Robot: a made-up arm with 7 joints.
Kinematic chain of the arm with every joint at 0, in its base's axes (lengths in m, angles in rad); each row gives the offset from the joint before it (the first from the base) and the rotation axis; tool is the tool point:
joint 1: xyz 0 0 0.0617 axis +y
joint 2: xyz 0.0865 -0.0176 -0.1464 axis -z
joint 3: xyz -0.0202 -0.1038 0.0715 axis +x
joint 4: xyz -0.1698 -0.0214 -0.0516 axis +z
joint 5: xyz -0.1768 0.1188 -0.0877 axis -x
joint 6: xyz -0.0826 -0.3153 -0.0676 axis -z
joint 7: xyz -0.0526 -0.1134 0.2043 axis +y
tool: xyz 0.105 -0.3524 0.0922
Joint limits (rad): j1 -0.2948..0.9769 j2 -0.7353..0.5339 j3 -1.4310..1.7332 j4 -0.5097..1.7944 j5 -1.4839..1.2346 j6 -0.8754..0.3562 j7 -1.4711..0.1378
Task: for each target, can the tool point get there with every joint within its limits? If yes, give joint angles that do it. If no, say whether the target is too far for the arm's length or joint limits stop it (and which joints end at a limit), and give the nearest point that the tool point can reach.
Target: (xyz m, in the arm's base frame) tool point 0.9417 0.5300 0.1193
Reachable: no: joint limits stop it (at a limit: joint 1, joint 2, joint 3, joint 4, joint 7) | nearest point 0.7313 0.4528 0.0409 | short by 0.237 m
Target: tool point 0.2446 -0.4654 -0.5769
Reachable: yes | joints -0.0861 0.2755 1.3299 1.0631 0.0275 -0.0361 -1.1655
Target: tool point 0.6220 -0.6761 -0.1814
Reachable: yes | joints -0.1136 -0.2148 -0.6883 1.4253 -0.8922 -0.2720 -1.3183
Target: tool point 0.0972 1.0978 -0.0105
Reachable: no: joint limits stop it (at a limit: joint 1, joint 2, joint 3, joint 5, joint 7) | nearest point 0.0566 0.9711 -0.0337 | short by 0.135 m
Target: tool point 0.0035 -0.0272 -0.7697
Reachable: yes | joints 0.5044 -0.3473 0.1199 1.5489 -1.0528 -0.5580 -0.8667
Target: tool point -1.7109 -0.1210 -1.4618
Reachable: no: too far | nearest point -0.8589 -0.0804 -0.7031 | short by 1.142 m
